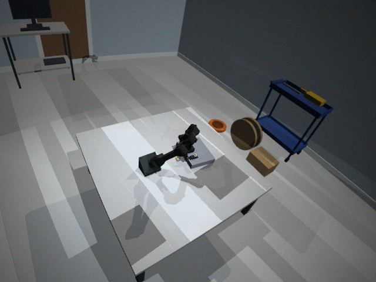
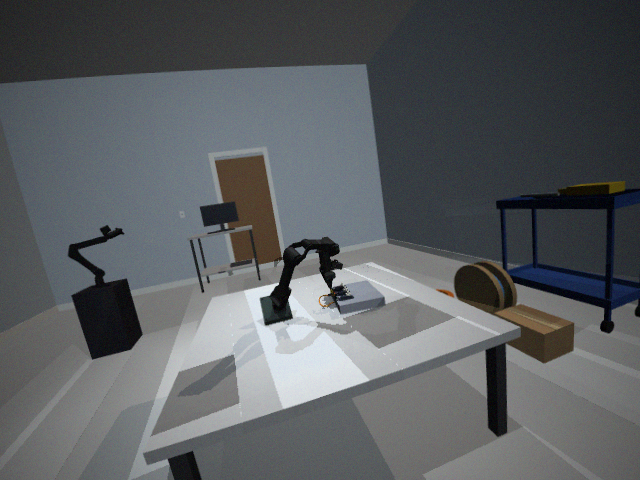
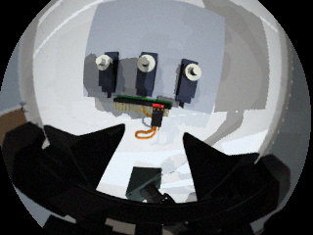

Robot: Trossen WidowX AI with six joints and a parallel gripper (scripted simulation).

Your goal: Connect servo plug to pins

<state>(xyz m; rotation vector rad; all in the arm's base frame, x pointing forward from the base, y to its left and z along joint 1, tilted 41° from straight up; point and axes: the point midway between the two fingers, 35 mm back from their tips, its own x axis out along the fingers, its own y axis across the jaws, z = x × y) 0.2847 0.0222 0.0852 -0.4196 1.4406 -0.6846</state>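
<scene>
The red band is 40 mm below my gripper tip, 20 mm ahead of it and 10 mm to the right of it. Also, from my gripper tip: grey printed holder 190 mm ahead, 90 mm below, 10 mm to the right.
</scene>
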